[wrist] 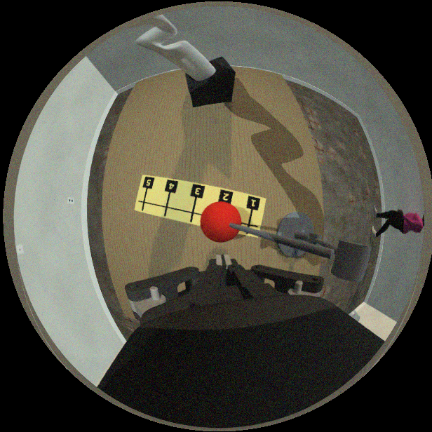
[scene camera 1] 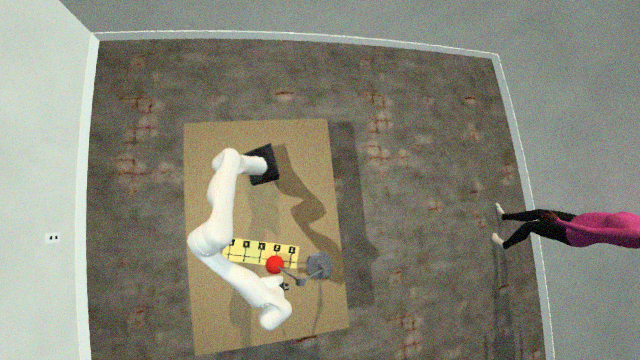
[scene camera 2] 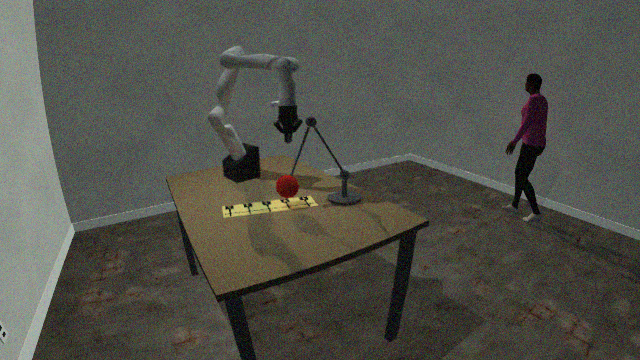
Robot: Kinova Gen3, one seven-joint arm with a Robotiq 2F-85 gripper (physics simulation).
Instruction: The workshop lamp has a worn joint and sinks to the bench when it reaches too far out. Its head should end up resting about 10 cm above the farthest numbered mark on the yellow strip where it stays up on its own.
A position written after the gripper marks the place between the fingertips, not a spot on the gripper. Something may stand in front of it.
In view: the gripper [wrist: 221, 262], a yellow strip [scene camera 2: 306, 201] and a round grey lamp base [wrist: 297, 225].
The yellow strip also shows in the wrist view [wrist: 184, 201].
